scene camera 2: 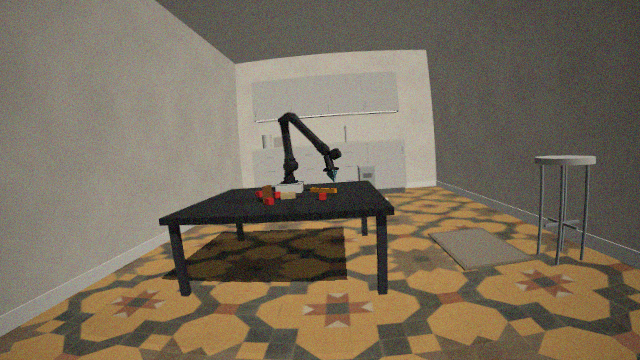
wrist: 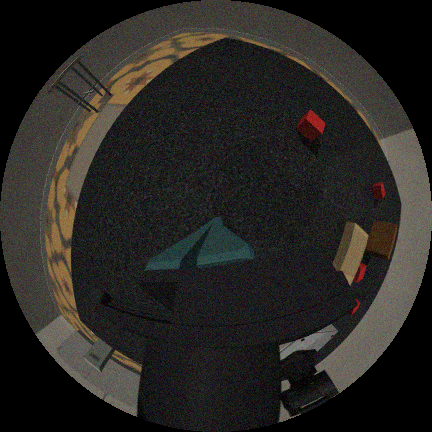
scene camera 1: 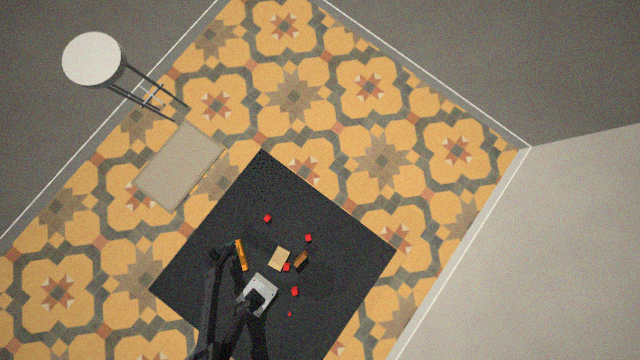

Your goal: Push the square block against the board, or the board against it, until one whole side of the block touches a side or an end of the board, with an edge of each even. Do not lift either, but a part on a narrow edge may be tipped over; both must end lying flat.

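Seen in the pictures: gripper, fingertip midpoint: (scene camera 2: 334, 181) (wrist: 218, 222) (scene camera 1: 235, 241); arm's base, link origin: (scene camera 2: 289, 183) (wrist: 294, 358) (scene camera 1: 255, 298).
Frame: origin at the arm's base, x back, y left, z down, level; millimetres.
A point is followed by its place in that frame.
Note:
A long orange bar (scene camera 1: 241, 255) @[x -123, y 271, z 38 mm] (scene camera 2: 323, 190) @[x -142, y 280, z 52 mm] lies flat near the arm; the gripper hides it in the wrist view. A pale tan slab (scene camera 1: 279, 258) @[x -288, y 54, z 39 mm] (scene camera 2: 288, 195) @[x -352, y 75, z 45 mm] (wrist: 351, 247) @[x -296, y 92, z 39 mm] lies flat right of it, well apart. A brown block (scene camera 1: 301, 260) @[x -405, y -60, z -31 mm] (scene camera 2: 267, 192) @[x -430, y -43, z 8 mm] (wrist: 381, 239) @[x -390, y -41, z 11 mm] with a nearly square face stands on a narrow edge just beyond the tan slab, with a gap between. Which piece is the board I cannot tell for sure. My gripper (scene camera 1: 232, 245) @[x -190, y 367, z -14 mm] (scene camera 2: 333, 178) @[x -190, y 367, z -14 mm] (wrist: 218, 222) @[x -190, y 367, z -14 mm] is shut and empty, its teal tips pointing down beside the orange bar's far-left end, seemingly above the table.
Red cubes lie about: one (scene camera 1: 267, 218) @[x -440, y 313, z 29 mm] (scene camera 2: 322, 196) @[x -457, y 317, z 46 mm] (wrist: 311, 125) @[x -417, y 319, z 32 mm] beyond the bar, one (scene camera 1: 308, 238) @[x -533, y -5, z 29 mm] (wrist: 378, 190) @[x -520, y 13, z 41 mm] beyond the brown block, one (scene camera 1: 286, 267) @[x -280, y -25, z 29 mm] (wrist: 360, 272) @[x -276, y -13, z 29 mm] close by the tan slab, one (scene camera 1: 294, 291) @[x -197, y -178, z 29 mm] nearer the arm's base. A tiny red piece (scene camera 1: 289, 314) @[x -48, y -264, z 53 mm] lies there too.

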